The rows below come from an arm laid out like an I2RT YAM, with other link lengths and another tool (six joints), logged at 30 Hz.
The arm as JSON. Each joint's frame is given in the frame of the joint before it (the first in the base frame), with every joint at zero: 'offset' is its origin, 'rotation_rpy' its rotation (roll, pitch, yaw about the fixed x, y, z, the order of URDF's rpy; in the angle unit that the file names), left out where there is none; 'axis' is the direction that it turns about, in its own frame. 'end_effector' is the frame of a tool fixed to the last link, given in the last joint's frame.
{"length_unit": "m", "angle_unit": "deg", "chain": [
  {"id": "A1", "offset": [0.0, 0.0, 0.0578], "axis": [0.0, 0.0, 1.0]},
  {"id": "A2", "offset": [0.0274, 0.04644, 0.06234], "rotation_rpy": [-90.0, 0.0, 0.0], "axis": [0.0, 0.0, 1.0]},
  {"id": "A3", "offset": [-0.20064, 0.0, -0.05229], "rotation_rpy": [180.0, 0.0, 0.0], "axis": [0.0, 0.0, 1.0]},
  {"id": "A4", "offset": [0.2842, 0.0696, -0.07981], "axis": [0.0, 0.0, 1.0]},
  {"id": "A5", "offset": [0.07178, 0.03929, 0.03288], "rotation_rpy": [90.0, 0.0, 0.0], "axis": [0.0, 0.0, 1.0]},
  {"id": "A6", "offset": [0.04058, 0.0, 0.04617], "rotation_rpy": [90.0, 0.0, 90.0], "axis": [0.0, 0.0, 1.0]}
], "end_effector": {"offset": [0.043, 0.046, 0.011], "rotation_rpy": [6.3, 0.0, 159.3]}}
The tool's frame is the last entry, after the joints.
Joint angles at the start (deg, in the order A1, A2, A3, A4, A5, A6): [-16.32 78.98 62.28 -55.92 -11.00 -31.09]
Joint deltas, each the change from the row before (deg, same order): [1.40 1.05 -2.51 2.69 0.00 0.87]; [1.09 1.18 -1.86 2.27 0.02 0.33]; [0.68 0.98 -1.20 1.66 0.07 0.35]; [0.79 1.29 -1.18 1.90 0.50 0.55]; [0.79 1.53 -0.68 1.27 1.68 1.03]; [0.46 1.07 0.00 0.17 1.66 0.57]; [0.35 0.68 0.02 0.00 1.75 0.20]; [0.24 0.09 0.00 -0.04 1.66 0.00]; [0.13 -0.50 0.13 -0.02 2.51 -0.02]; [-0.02 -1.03 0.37 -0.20 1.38 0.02]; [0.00 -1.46 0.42 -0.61 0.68 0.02]
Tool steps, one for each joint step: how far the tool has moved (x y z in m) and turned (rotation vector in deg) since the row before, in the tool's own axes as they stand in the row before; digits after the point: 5 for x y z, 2 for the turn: [0.00732 0.00153 0.01794 0.37 1.08 -0.40]; [0.00524 0.00115 0.01507 0.39 0.85 -0.65]; [0.00335 0.00044 0.01063 0.32 0.54 -0.26]; [0.00354 0.00037 0.01158 0.68 0.33 -0.13]; [0.00332 -0.00046 0.00907 1.81 -0.13 0.45]; [0.00145 -0.00045 0.00350 1.80 -0.29 0.28]; [0.00069 -0.00055 0.00140 1.71 -0.61 0.00]; [-0.00008 -0.00044 -0.00119 1.29 -0.99 -0.12]; [-0.00185 -0.00076 -0.00530 1.44 -2.12 0.06]; [-0.00267 -0.00005 -0.00768 0.22 -1.80 0.23]; [-0.00214 0.00005 -0.00931 -0.35 -1.39 0.19]
